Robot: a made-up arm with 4 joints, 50 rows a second.
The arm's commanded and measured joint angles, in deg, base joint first. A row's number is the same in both.
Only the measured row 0 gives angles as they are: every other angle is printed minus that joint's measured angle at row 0.
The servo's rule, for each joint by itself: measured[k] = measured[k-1] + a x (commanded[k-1-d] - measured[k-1]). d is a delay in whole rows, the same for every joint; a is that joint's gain. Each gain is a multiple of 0.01, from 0.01 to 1. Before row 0 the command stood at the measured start. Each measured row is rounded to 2 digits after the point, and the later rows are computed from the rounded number. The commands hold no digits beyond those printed.
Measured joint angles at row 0:
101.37 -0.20 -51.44 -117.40
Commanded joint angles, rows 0 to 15:
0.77 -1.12 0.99 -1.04
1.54 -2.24 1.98 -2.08
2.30 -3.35 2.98 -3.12
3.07 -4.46 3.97 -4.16
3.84 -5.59 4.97 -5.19
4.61 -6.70 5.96 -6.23
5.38 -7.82 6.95 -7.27
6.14 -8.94 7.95 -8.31
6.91 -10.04 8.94 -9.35
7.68 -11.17 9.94 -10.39
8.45 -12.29 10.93 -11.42
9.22 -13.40 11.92 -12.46
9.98 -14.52 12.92 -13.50
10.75 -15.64 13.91 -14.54
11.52 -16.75 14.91 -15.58
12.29 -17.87 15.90 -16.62
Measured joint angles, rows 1 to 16:
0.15 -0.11 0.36 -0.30
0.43 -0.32 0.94 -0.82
0.80 -0.62 1.67 -1.49
1.25 -1.00 2.50 -2.26
1.77 -1.46 3.39 -3.11
2.34 -1.98 4.32 -4.01
2.95 -2.56 5.27 -4.96
3.59 -3.20 6.23 -5.93
4.25 -3.88 7.21 -6.92
4.94 -4.61 8.19 -7.93
5.64 -5.38 9.18 -8.94
6.36 -6.18 10.17 -9.96
7.08 -7.01 11.16 -10.99
7.81 -7.87 12.15 -12.02
8.55 -8.76 13.14 -13.05
9.30 -9.67 14.13 -14.09
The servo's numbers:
d 0
a 0.20 0.10 0.36 0.29

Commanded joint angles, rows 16 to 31:
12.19 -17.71 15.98 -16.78
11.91 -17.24 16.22 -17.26
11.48 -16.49 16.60 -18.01
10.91 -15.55 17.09 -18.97
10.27 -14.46 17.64 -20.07
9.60 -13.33 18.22 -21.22
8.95 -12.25 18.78 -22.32
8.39 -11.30 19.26 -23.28
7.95 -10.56 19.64 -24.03
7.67 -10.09 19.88 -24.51
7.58 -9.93 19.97 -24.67
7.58 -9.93 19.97 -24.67
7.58 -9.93 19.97 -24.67
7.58 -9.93 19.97 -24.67
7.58 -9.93 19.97 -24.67
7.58 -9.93 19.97 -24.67
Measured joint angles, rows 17 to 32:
9.88 -10.47 14.80 -14.87
10.29 -11.15 15.31 -15.56
10.53 -11.68 15.77 -16.27
10.61 -12.07 16.25 -17.05
10.54 -12.31 16.75 -17.93
10.35 -12.41 17.28 -18.88
10.07 -12.39 17.82 -19.88
9.73 -12.28 18.34 -20.87
9.37 -12.11 18.81 -21.79
9.03 -11.91 19.20 -22.58
8.74 -11.71 19.48 -23.19
8.51 -11.53 19.66 -23.62
8.32 -11.37 19.77 -23.92
8.17 -11.23 19.84 -24.14
8.05 -11.10 19.89 -24.29
7.96 -10.98 19.92 -24.40

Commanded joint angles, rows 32 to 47:
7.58 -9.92 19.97 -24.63
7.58 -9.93 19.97 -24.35
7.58 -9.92 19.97 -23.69
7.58 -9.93 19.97 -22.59
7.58 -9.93 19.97 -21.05
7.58 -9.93 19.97 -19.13
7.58 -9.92 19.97 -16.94
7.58 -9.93 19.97 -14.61
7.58 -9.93 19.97 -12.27
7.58 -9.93 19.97 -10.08
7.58 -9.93 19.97 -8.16
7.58 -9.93 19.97 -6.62
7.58 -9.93 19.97 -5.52
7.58 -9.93 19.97 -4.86
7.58 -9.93 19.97 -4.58
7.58 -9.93 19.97 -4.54
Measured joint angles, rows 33 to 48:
7.88 -10.87 19.94 -24.47
7.82 -10.78 19.95 -24.44
7.77 -10.69 19.96 -24.22
7.73 -10.61 19.96 -23.75
7.70 -10.54 19.96 -22.97
7.68 -10.48 19.96 -21.86
7.66 -10.42 19.96 -20.43
7.64 -10.37 19.96 -18.74
7.63 -10.33 19.96 -16.86
7.62 -10.29 19.96 -14.89
7.61 -10.25 19.96 -12.94
7.60 -10.22 19.96 -11.11
7.60 -10.19 19.96 -9.49
7.60 -10.16 19.96 -8.15
7.60 -10.14 19.96 -7.11
7.60 -10.12 19.96 -6.36

